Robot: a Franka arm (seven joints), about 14 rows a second.
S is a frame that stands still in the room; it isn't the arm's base.
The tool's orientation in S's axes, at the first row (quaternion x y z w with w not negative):
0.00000, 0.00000, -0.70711, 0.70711
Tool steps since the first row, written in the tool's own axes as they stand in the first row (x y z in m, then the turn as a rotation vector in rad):
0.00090, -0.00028, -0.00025, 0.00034, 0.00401, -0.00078
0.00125, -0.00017, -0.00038, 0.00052, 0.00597, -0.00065
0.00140, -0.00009, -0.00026, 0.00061, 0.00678, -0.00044
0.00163, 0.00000, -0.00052, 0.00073, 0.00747, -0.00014
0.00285, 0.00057, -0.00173, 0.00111, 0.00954, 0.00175
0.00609, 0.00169, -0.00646, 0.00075, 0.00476, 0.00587
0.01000, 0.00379, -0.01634, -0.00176, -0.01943, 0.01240
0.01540, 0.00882, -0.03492, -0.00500, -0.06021, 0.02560
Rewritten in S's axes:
-0.00028, -0.00090, -0.00025, 0.00401, -0.00034, -0.00078
-0.00017, -0.00125, -0.00038, 0.00597, -0.00052, -0.00065
-0.00009, -0.00140, -0.00026, 0.00678, -0.00061, -0.00044
0.00000, -0.00163, -0.00052, 0.00747, -0.00073, -0.00014
0.00057, -0.00285, -0.00173, 0.00954, -0.00111, 0.00175
0.00169, -0.00609, -0.00646, 0.00476, -0.00075, 0.00587
0.00379, -0.01000, -0.01634, -0.01943, 0.00176, 0.01240
0.00882, -0.01540, -0.03492, -0.06021, 0.00500, 0.02560

